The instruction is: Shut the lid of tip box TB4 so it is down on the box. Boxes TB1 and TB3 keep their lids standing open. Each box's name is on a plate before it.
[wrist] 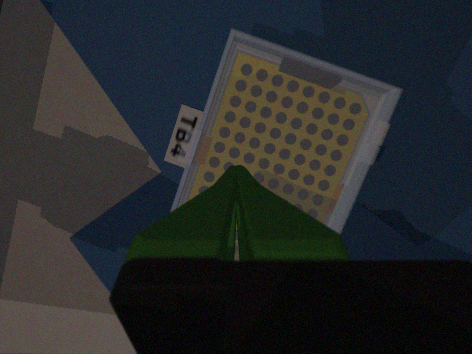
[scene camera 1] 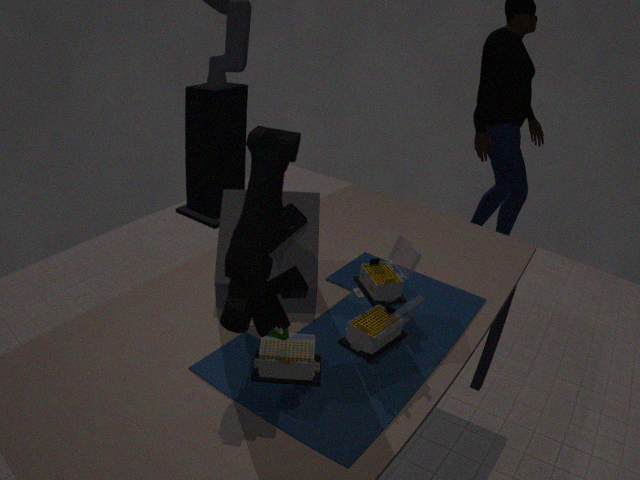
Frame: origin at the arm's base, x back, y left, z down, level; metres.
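Seen in the pictures: gripper, between the fingertips: (wrist: 236, 176) (scene camera 1: 285, 338); arm's base, origin of its link: (scene camera 1: 271, 235).
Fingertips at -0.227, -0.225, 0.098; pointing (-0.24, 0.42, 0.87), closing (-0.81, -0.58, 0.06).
Offsets run from my fingertips to a thing's top centre, as dx, dy, dz. "pt": to the spot under its first point. Level surfaces: height alone.
Box TB4 @[-0.006, -0.001, +0.003] (scene camera 1: 286, 369) (wrist: 280, 125), with yellow tips, stands at the near left of the mat. Its name plate @[pt +0.024, +0.045, +0.078] (wrist: 183, 135) shows in the wrist view. Its clear lid @[pt -0.031, +0.033, +0.003] (scene camera 1: 305, 338) (wrist: 376, 120) lies over the tips and looks down on the box; a small gap cannot be ruled out. My gripper (scene camera 1: 282, 335) (wrist: 236, 176) is shut and empty, its green fingertips above the box's edge on the arm's side; contact cannot be told. Two other boxes @[pt -0.043, +0.376, +0.032] (scene camera 1: 381, 288) @[pt -0.137, +0.153, +0.019] (scene camera 1: 371, 336) have their clear lids @[pt -0.049, +0.498, -0.026] (scene camera 1: 405, 254) @[pt -0.196, +0.208, -0.063] (scene camera 1: 409, 306) standing open; their names are not readable.
The boxes stand on a blue mat @[dz +0.080] (scene camera 1: 330, 434) on the table @[dz +0.083] (scene camera 1: 129, 361). A pale grey panel (scene camera 1: 305, 227) stands behind my arm. A black pedestal (scene camera 1: 214, 139) with another arm and a walking person (scene camera 1: 504, 77) are beyond the table.
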